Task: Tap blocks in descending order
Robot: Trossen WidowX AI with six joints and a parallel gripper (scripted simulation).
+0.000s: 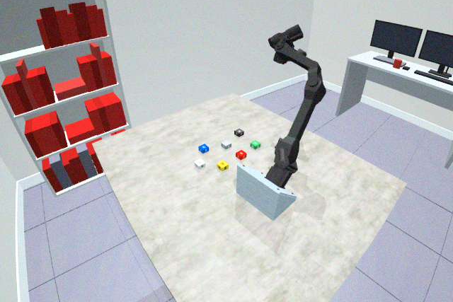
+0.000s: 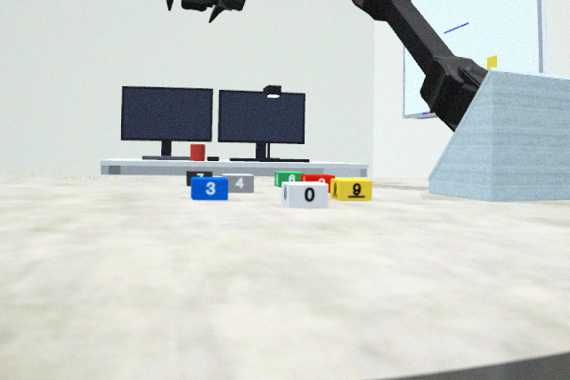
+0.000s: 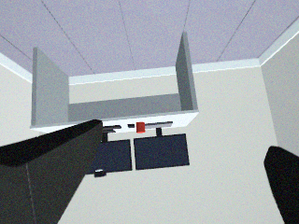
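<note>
The yellow block lies 580 mm to the left of my gripper tip, 310 mm below it and 100 mm behind it. From my gripper tip the other things lie so: black block: 360 mm to the left, 310 mm below, 20 mm ahead; green block: 380 mm to the left, 310 mm below, 100 mm behind; grey block: 470 mm to the left, 310 mm below, 10 mm behind.
</note>
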